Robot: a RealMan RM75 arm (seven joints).
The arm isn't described. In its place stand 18 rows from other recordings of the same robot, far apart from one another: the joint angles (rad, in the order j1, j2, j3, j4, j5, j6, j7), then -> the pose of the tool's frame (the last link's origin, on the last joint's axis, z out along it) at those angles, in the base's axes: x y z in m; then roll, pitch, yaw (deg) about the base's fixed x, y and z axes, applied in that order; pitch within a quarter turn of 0, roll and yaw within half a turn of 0.
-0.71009 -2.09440 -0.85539 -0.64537 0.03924 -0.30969 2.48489 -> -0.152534, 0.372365, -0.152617, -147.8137, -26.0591, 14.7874
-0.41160 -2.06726 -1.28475 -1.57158 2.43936 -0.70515 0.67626 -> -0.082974, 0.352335, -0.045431, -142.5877, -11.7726, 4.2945
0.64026 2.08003 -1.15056 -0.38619 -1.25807 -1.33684 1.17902 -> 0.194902, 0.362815, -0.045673, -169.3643, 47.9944, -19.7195
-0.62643 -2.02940 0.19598 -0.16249 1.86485 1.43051 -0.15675 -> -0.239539, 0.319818, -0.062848, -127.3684, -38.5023, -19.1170
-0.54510 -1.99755 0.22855 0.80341 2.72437 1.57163 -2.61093 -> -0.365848, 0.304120, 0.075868, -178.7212, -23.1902, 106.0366
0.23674 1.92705 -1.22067 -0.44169 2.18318 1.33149 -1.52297 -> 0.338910, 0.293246, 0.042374, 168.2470, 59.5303, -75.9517
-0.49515 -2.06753 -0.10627 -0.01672 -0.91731 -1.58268 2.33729 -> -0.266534, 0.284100, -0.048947, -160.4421, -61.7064, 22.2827
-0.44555 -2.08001 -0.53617 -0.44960 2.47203 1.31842 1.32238 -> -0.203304, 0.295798, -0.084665, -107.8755, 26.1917, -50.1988
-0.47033 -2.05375 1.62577 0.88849 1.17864 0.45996 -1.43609 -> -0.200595, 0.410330, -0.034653, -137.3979, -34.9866, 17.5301
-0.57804 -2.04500 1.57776 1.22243 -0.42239 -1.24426 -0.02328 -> -0.212979, 0.375278, -0.020696, -140.3902, -5.9448, 63.6679
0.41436 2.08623 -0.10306 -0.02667 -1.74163 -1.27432 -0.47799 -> 0.337633, 0.294097, -0.036783, -111.4016, -3.0910, 16.6651
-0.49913 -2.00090 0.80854 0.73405 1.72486 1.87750 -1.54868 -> -0.224509, 0.308099, 0.047339, 171.7193, -39.6602, 25.3296
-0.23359 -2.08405 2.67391 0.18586 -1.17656 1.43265 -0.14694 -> -0.349837, 0.248696, -0.014309, -88.5759, -47.8069, -9.6163
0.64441 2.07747 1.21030 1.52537 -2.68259 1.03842 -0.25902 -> 0.063162, 0.348298, -0.074527, -147.5413, -1.4026, -16.0136
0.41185 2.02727 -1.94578 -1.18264 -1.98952 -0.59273 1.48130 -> 0.168938, 0.341485, -0.098207, -152.6309, -6.9963, 18.1789
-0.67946 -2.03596 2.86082 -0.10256 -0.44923 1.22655 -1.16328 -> -0.287289, 0.338607, -0.062321, -169.0409, -37.1079, 40.6449
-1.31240 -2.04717 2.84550 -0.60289 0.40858 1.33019 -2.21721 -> -0.182774, 0.446068, 0.010945, -159.1552, -5.0297, 59.9181
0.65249 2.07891 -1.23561 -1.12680 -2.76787 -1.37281 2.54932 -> 0.231226, 0.386709, 0.011489, -143.7906, -7.9504, -50.0242
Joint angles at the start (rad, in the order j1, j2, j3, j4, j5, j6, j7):
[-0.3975, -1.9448, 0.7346, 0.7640, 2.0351, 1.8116, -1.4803]
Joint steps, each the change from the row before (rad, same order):
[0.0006, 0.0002, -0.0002, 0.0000, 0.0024, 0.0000, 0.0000]
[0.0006, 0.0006, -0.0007, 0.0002, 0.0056, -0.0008, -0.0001]
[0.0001, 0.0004, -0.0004, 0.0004, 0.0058, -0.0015, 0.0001]
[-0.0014, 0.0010, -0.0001, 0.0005, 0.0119, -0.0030, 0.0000]
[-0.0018, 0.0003, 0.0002, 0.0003, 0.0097, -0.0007, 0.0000]
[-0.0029, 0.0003, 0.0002, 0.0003, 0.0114, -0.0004, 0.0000]
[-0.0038, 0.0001, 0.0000, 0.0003, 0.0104, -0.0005, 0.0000]
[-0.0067, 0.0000, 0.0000, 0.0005, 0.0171, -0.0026, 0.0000]
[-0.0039, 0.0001, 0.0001, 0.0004, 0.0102, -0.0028, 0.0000]
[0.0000, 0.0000, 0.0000, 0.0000, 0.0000, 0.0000, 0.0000]
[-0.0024, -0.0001, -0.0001, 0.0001, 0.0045, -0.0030, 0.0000]
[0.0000, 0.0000, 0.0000, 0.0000, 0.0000, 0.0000, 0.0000]
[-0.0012, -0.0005, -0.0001, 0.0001, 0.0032, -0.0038, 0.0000]
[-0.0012, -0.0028, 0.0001, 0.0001, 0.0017, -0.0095, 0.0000]
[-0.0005, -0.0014, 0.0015, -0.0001, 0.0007, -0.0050, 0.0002]
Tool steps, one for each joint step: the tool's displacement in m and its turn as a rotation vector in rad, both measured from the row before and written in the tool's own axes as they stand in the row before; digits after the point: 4 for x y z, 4 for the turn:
[-0.0005, 0.0001, -0.0002, 0.0003, -0.0023, -0.0011]
[-0.0009, -0.0001, -0.0004, 0.0015, -0.0054, -0.0017]
[-0.0008, -0.0002, -0.0003, 0.0018, -0.0058, -0.0009]
[-0.0011, -0.0007, -0.0003, 0.0024, -0.0124, -0.0008]
[-0.0007, -0.0003, 0.0001, -0.0006, -0.0098, -0.0002]
[-0.0005, -0.0003, 0.0003, -0.0014, -0.0114, 0.0004]
[0.0000, -0.0005, 0.0005, -0.0015, -0.0101, 0.0014]
[0.0001, -0.0011, 0.0009, -0.0009, -0.0167, 0.0028]
[0.0001, -0.0008, 0.0004, 0.0009, -0.0102, 0.0018]
[0.0000, 0.0000, 0.0000, 0.0000, 0.0000, 0.0000]
[0.0002, -0.0007, 0.0003, 0.0019, -0.0044, 0.0013]
[0.0000, 0.0000, 0.0000, 0.0000, 0.0000, 0.0000]
[0.0000, -0.0006, 0.0003, 0.0029, -0.0031, 0.0004]
[0.0001, -0.0010, 0.0013, 0.0068, -0.0009, 0.0001]
[-0.0001, -0.0004, 0.0008, 0.0027, -0.0013, 0.0004]

